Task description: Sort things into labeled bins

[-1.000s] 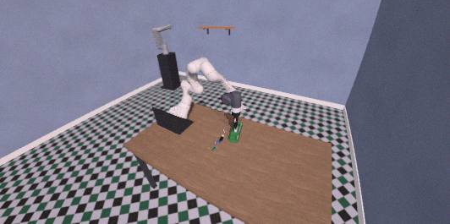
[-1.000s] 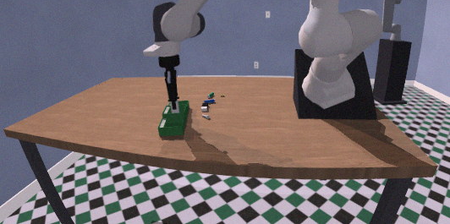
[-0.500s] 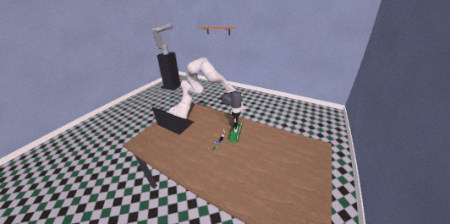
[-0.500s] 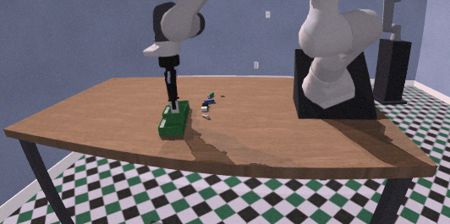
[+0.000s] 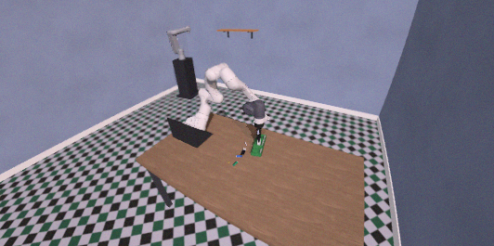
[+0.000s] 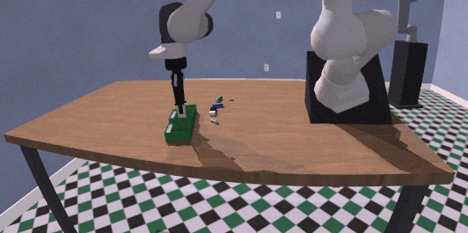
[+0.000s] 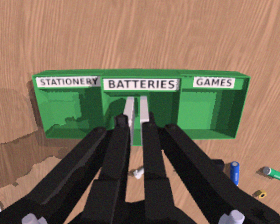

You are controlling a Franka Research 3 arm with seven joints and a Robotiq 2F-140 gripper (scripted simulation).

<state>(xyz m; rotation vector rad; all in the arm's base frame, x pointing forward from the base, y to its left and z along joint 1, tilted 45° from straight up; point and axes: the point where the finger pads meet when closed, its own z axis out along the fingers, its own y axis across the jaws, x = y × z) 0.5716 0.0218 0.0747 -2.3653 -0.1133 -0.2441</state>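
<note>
Now: hand 30 mm above the joined green bins. The rest, counted from my hand: grey piece 120 mm behind, 40 mm below, 20 mm to the right; then black-and-white block 110 mm to the right, 100 mm behind, 40 mm below; then blue cylinder 180 mm to the right, 110 mm behind, 40 mm below.
</note>
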